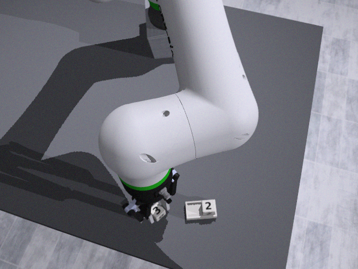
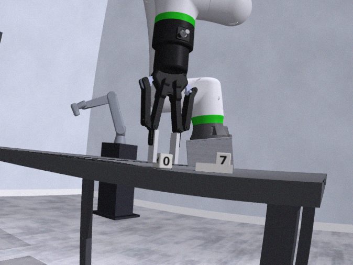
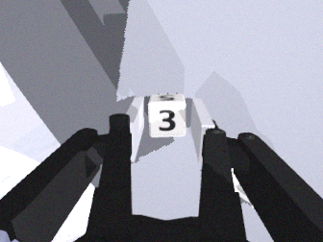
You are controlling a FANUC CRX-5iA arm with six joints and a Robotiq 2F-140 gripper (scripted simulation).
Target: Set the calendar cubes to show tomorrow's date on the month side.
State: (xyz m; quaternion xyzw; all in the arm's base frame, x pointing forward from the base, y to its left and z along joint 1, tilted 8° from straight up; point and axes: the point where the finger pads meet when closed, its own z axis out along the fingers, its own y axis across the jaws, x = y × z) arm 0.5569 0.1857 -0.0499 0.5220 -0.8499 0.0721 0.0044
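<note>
Right now the cube is 3 cm below my hand. The rest, counted from my hand: tray 5 cm behind, 10 cm to the left, 3 cm below.
</note>
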